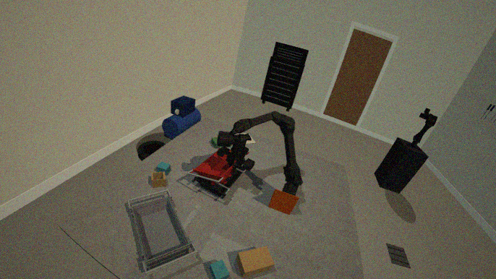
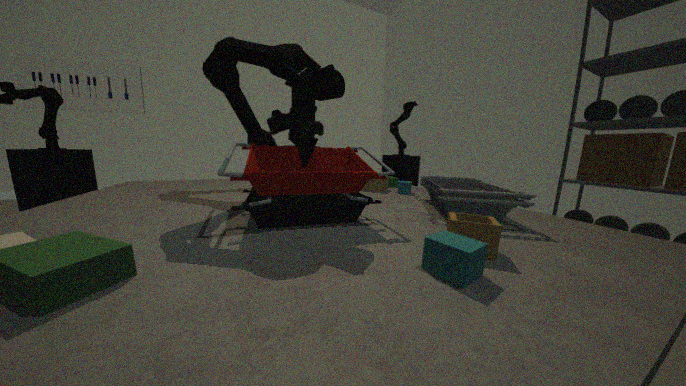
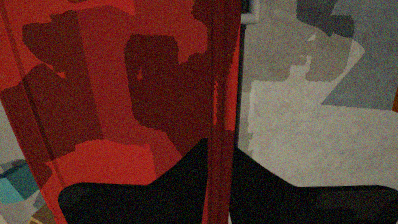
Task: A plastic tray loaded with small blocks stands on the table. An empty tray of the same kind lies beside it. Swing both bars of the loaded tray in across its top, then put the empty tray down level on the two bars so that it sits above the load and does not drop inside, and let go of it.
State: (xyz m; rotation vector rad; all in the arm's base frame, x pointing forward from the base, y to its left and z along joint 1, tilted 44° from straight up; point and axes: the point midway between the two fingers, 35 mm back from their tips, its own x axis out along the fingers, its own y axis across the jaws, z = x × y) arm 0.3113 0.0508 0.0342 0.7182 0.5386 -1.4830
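My gripper tip is now 70 mm short of the red tray, 10 mm to the left of it and 10 mm below it. Also, from my gripper tip: pale flat card: 100 mm ahead, 540 mm to the right, 110 mm below.
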